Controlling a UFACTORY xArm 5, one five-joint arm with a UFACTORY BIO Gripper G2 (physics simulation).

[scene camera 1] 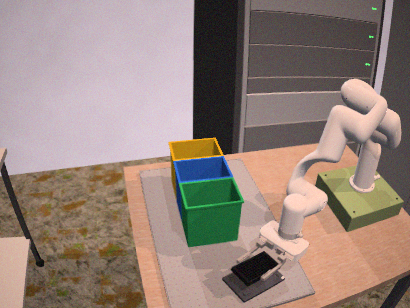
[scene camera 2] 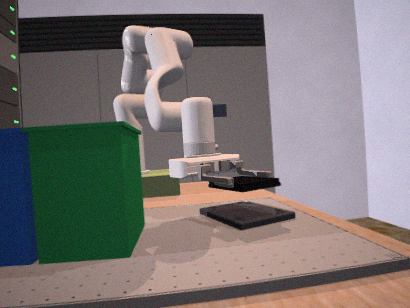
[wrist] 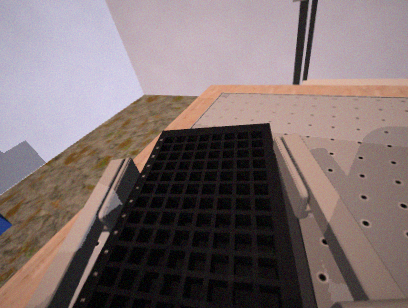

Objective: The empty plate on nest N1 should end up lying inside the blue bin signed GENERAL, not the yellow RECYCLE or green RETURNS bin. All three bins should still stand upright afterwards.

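Places are measured from the arm's base along level axes (x ahead, y left, z up), in millimetres.
Where they show: hand, its tool point: (scene camera 1: 254, 267) (scene camera 2: 243, 179) (wrist: 200, 183); arm's base, origin of its link: (scene camera 1: 361, 184).
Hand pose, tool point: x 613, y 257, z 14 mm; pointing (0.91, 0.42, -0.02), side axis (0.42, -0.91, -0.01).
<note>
Things, the pixels of their top centre, and the offset from my tool point. Level surfaces: height alone.
- black gridded plate, centre of its top: (wrist: 198, 192) (scene camera 2: 241, 178) (scene camera 1: 256, 266) dz +1, dx -7, dy -2 mm
- dark flat nest, centre of its top: (scene camera 2: 243, 208) (scene camera 1: 254, 277) dz -60, dx -8, dy -2 mm
- blue bin, centre of its top: (scene camera 2: 11, 135) (scene camera 1: 202, 168) dz +105, dx +50, dy -392 mm
- yellow bin, centre of its top: (scene camera 1: 195, 148) dz +105, dx +39, dy -522 mm
- green bin, centre of its top: (scene camera 2: 93, 129) (scene camera 1: 210, 192) dz +105, dx +60, dy -262 mm
- grey perforated mat, height of its surface: dz -75 mm
My gripper (scene camera 1: 252, 269) (scene camera 2: 252, 178) (wrist: 206, 185) is shut on the black gridded plate (scene camera 1: 256, 267) (scene camera 2: 245, 184) (wrist: 200, 225), with one finger along each long side. The plate is roughly level and hangs a little above the dark flat nest (scene camera 1: 246, 292) (scene camera 2: 245, 218), apart from it. The blue bin (scene camera 1: 202, 169) (scene camera 2: 15, 200) stands upright between the yellow bin (scene camera 1: 195, 149) and the green bin (scene camera 1: 214, 222) (scene camera 2: 85, 200); all three are upright. A blue corner shows at the left edge of the wrist view. No signs are readable on the bins, and the blue bin's floor is hidden.
The bins stand in a close row on the grey perforated mat (scene camera 1: 155, 200) (scene camera 2: 200, 275) (wrist: 350, 115). The green bin is nearest the gripper, between it and the blue bin. The arm's green base block (scene camera 1: 360, 207) stands at the table's right. A server rack (scene camera 1: 242, 100) rises behind the table.
</note>
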